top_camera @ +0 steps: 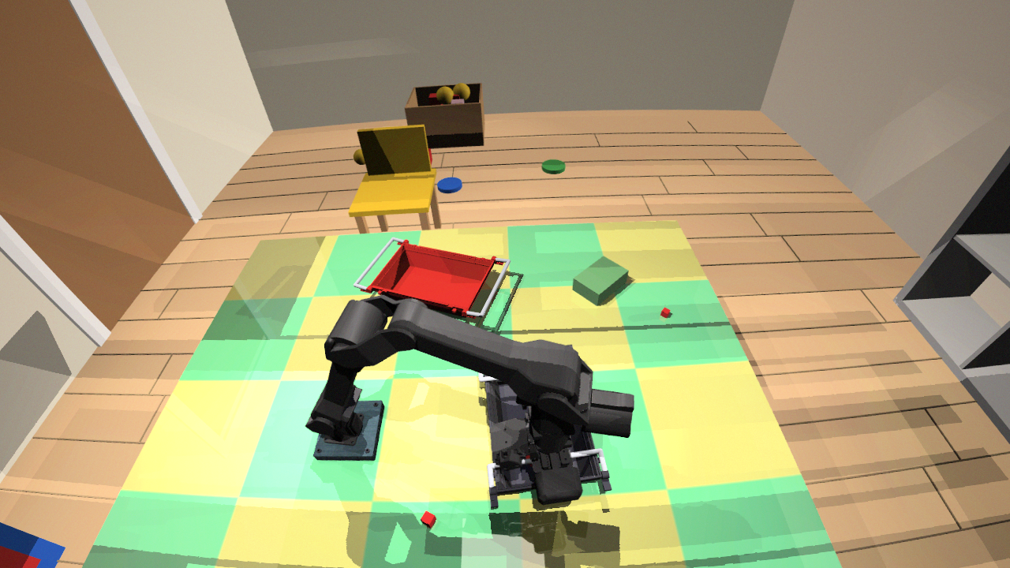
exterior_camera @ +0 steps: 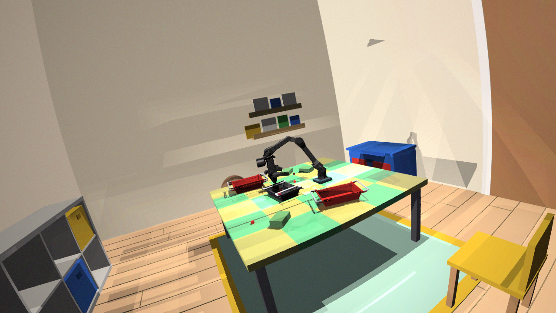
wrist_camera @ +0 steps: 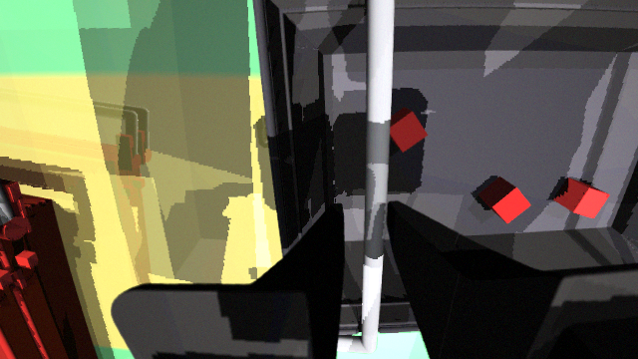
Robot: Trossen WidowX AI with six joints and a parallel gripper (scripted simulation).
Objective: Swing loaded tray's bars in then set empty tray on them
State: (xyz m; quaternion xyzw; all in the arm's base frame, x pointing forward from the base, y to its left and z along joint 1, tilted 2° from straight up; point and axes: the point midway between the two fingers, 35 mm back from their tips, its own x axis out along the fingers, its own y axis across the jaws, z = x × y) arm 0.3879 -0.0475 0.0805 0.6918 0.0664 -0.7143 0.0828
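Now: the red tray 46 cm to the left of my gripper tip, 29 cm behind it and 3 cm below it.
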